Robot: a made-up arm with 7 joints.
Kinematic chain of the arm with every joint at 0, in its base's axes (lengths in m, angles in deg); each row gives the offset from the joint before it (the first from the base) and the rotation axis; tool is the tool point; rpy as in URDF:
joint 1: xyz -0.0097 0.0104 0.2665 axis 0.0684 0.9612 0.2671
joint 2: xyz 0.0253 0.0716 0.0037 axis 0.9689 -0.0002 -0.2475
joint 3: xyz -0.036 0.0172 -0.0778 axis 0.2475 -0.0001 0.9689
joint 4: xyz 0.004 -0.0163 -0.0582 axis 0.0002 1 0
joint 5: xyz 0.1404 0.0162 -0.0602 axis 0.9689 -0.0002 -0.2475
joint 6: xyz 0.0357 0.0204 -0.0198 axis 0.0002 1 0
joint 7: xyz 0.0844 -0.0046 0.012 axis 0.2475 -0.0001 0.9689
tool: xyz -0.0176 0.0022 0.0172 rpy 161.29 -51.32 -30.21
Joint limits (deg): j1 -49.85..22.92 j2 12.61..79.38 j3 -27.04..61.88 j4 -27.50..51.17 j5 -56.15..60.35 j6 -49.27..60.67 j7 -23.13..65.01
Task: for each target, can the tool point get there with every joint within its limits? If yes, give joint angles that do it. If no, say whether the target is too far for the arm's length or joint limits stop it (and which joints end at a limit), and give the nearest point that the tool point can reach.
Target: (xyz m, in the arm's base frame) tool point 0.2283 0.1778 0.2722
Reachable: yes | joints -10.08 45.28 6.78 -15.86 -40.83 -28.26 29.30
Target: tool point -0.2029 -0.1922 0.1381
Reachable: no: joint limits stop it (at a limit: joint 1, joint 2, joint 3, joint 5, joint 6, joint 7) | nearest point -0.0811 0.0400 -0.0372 | short by 0.315 m
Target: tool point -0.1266 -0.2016 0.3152
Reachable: no: joint limits stop it (at a limit: joint 1, joint 2, joint 3, joint 4, joint 6, joint 7) | nearest point 0.1262 -0.0596 0.3118 | short by 0.290 m
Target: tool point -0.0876 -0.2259 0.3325
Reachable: no: joint limits stop it (at a limit: joint 1, joint 2, joint 3, joint 4, joint 7) | nearest point 0.1288 -0.0633 0.3115 | short by 0.271 m
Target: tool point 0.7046 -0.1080 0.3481
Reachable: no: too far | nearest point 0.3554 0.0166 0.2517 | short by 0.383 m
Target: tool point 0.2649 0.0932 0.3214
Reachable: yes | joints -34.14 58.85 -3.00 -13.11 41.74 -2.15 -3.11
